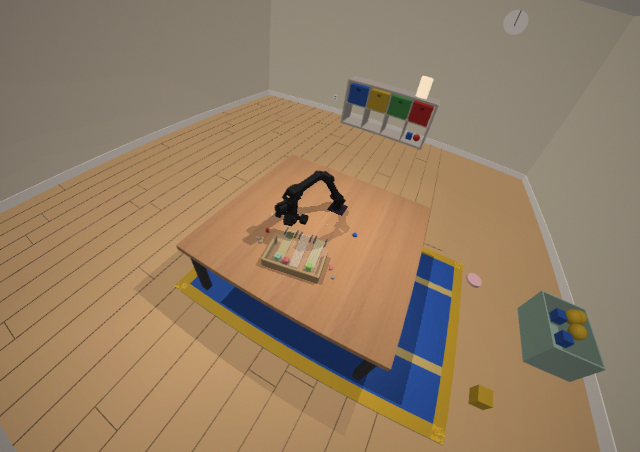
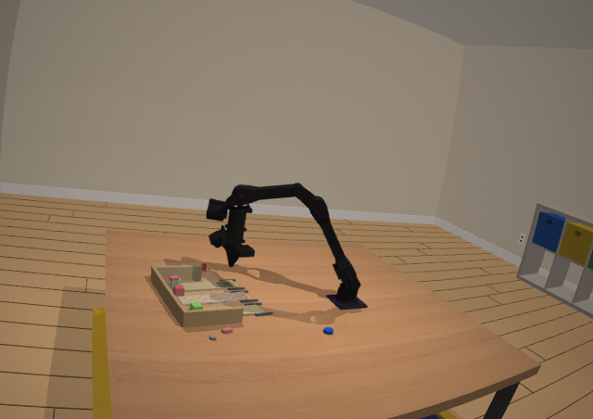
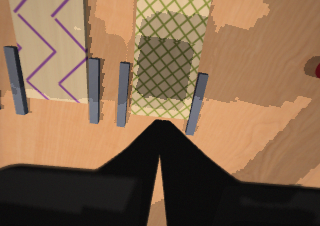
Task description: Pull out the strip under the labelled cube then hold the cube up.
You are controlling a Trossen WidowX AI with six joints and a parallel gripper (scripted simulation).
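The lattice strip is 90 mm ahead of my gripper tip, 70 mm below it and 20 mm to the left of it. Round my gripper tip: blue disc 350 mm to the left, 220 mm behind, 70 mm below; red piece 130 mm to the right, 60 mm below, 60 mm ahead.
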